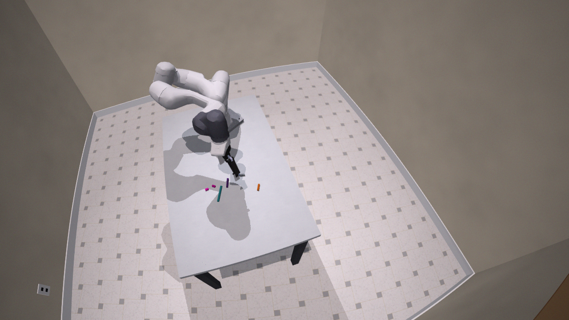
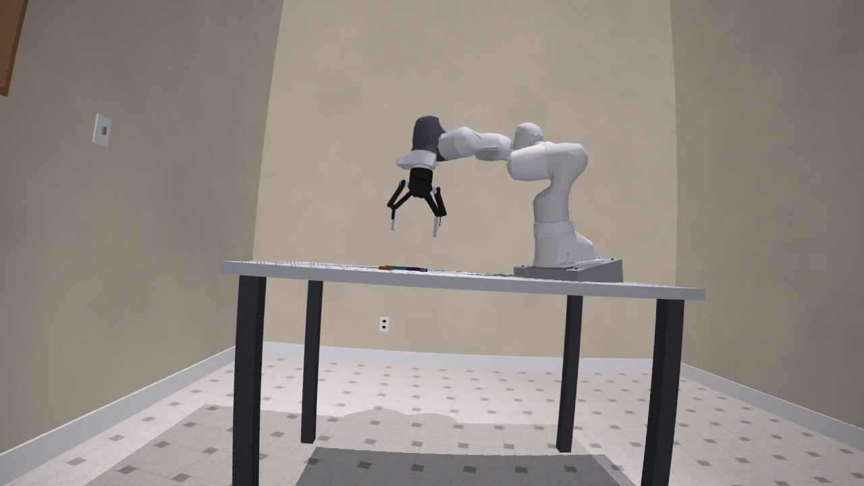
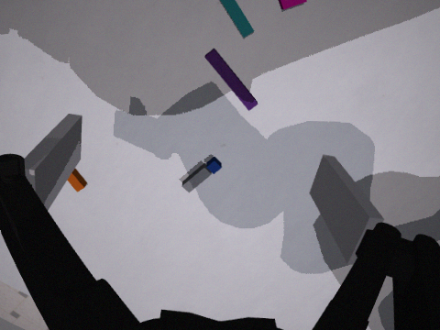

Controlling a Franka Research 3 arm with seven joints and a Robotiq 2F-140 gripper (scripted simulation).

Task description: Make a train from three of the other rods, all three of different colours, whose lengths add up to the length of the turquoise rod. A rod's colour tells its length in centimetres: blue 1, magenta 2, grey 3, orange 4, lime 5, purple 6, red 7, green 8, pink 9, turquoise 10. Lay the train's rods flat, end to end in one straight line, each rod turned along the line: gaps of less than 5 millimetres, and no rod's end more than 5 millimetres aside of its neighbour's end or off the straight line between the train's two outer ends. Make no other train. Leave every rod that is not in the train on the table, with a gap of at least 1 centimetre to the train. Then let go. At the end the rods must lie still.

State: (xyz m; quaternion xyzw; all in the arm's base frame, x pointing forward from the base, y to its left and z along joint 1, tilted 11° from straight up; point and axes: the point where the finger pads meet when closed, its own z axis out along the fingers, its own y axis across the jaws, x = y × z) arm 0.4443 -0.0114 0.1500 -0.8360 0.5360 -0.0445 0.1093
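The purple rod lies 120 mm below my hand, 30 mm to the right of it and 10 mm behind it. The rest, counted from my hand: turquoise rod 120 mm below, 80 mm to the right, 50 mm ahead; then grey rod 120 mm below, 70 mm to the left, 40 mm behind; then blue rod 120 mm below, 50 mm to the left, 40 mm behind.
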